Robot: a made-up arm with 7 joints. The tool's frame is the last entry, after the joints.
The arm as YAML. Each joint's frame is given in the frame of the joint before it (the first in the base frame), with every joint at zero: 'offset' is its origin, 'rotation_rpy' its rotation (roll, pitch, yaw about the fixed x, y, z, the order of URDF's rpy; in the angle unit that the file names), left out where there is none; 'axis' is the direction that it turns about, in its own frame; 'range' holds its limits. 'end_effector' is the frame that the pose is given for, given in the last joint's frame.
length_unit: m
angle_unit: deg
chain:
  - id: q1
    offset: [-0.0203, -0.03, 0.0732]
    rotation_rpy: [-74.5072, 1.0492, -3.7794]
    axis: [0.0, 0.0, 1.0]
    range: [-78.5, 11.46]
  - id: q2
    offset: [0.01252, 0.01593, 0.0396]
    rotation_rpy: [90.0, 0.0, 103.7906]
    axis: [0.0, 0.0, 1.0]
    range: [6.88, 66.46]
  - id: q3
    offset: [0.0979, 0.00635, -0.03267]
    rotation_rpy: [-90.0, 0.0, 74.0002]
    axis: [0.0, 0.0, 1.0]
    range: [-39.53, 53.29]
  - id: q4
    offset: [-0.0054, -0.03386, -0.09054]
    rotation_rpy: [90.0, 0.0, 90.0]
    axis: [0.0, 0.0, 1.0]
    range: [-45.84, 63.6]
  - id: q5
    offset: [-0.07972, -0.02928, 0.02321]
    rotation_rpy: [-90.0, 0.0, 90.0]
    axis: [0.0, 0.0, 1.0]
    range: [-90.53, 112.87]
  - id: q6
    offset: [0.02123, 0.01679, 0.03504]
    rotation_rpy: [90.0, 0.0, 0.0]
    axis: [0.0, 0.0, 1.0]
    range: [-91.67, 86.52]
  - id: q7
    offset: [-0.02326, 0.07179, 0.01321]
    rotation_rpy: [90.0, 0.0, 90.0]
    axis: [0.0, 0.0, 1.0]
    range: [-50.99, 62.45]
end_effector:
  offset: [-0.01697, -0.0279, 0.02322]
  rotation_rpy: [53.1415, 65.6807, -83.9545]
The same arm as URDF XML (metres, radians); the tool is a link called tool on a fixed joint. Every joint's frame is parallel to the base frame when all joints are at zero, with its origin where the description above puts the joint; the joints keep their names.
<robot name="arm">
<link name="base_link"/>
<link name="link1"/>
<link name="link2"/>
<link name="link3"/>
<link name="link4"/>
<link name="link5"/>
<link name="link6"/>
<link name="link7"/>
<link name="tool"/>
<joint name="q1" type="revolute"><parent link="base_link"/><child link="link1"/><origin xyz="-0.0203 -0.03 0.0732"/><axis xyz="0.068403 0.961235 0.26711"/><limit lower="-1.3701" upper="0.2"/></joint>
<joint name="q2" type="revolute"><parent link="link1"/><child link="link2"/><origin xyz="0.0152 0.0415 -0.005"/><axis xyz="0.968889 -0.0002 -0.247497"/><limit lower="0.1201" upper="1.1599"/></joint>
<joint name="q3" type="revolute"><parent link="link2"/><child link="link3"/><origin xyz="-0.0545 0.0331 -0.0814"/><axis xyz="0.247497 -0.0001 0.968889"/><limit lower="-0.6899" upper="0.9301"/></joint>
<joint name="q4" type="revolute"><parent link="link3"/><child link="link4"/><origin xyz="0.0104 -0.0054 -0.0961"/><axis xyz="0.0002 1 0"/><limit lower="-0.8001" upper="1.11"/></joint>
<joint name="q5" type="revolute"><parent link="link4"/><child link="link5"/><origin xyz="0.07 0.0232 -0.0481"/><axis xyz="0.968889 -0.0002 -0.247497"/><limit lower="-1.58" upper="1.97"/></joint>
<joint name="q6" type="revolute"><parent link="link5"/><child link="link6"/><origin xyz="0.0392 -0.0168 0.0119"/><axis xyz="0.0002 1 0"/><limit lower="-1.5999" upper="1.5101"/></joint>
<joint name="q7" type="revolute"><parent link="link6"/><child link="link7"/><origin xyz="0.0638 0.0132 -0.0403"/><axis xyz="0.247497 -0.0001 0.968889"/><limit lower="-0.8899" upper="1.09"/></joint>
<joint name="tool_joint" type="fixed"><parent link="link7"/><child link="tool"/><origin xyz="-0.0107 -0.0279 0.0267" rpy="0.3471 1.1054 -1.9922"/></joint>
</robot>

